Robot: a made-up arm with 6 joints. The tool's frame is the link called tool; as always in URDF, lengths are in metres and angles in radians.
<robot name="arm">
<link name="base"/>
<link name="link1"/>
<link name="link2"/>
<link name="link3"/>
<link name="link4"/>
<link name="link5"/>
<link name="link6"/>
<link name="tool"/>
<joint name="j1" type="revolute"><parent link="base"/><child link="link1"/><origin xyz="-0.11 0.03 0.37"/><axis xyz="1 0 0"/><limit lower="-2.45" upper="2.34"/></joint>
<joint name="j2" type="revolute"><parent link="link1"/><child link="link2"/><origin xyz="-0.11 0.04 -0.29"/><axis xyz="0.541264 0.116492 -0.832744"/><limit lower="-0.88" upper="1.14"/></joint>
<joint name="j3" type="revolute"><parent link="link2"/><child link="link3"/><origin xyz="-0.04 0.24 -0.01"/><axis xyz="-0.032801 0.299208 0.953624"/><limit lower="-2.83" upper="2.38"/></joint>
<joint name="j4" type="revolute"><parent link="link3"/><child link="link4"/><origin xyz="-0.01 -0.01 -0.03"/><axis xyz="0 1 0"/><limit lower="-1.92" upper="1.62"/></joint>
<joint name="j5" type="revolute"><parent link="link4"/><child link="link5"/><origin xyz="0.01 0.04 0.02"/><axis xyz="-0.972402 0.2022 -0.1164"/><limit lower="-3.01" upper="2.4"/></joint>
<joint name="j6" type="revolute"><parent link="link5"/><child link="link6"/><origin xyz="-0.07 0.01 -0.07"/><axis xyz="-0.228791 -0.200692 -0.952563"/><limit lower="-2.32" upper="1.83"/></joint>
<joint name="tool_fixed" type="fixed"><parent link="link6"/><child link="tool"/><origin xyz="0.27 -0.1 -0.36"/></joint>
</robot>
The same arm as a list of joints. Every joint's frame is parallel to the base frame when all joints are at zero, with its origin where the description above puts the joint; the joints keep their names.
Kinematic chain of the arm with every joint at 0, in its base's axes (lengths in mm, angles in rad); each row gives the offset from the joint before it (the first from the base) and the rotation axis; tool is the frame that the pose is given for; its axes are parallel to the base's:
j1: xyz -110.0 30.0 370.0 axis +x
j2: xyz -110.0 40.0 -290.0 axis 0.541309 0.116502 -0.832714
j3: xyz -40.0 240.0 -10.0 axis -0.032801 0.299208 0.953624
j4: xyz -10.0 -10.0 -30.0 axis +y
j5: xyz 10.0 40.0 20.0 axis -0.972402 0.2022 -0.1164
j6: xyz -70.0 10.0 -70.0 axis -0.228791 -0.200692 -0.952563
tool: xyz 270.0 -100.0 -360.0
Joint limits (rad, base to tool): -2.4500..2.3400 -0.8800..1.1400 -2.8300..2.3800 -1.9200..1.6200 -3.0100..2.4000 -2.3200..1.8300

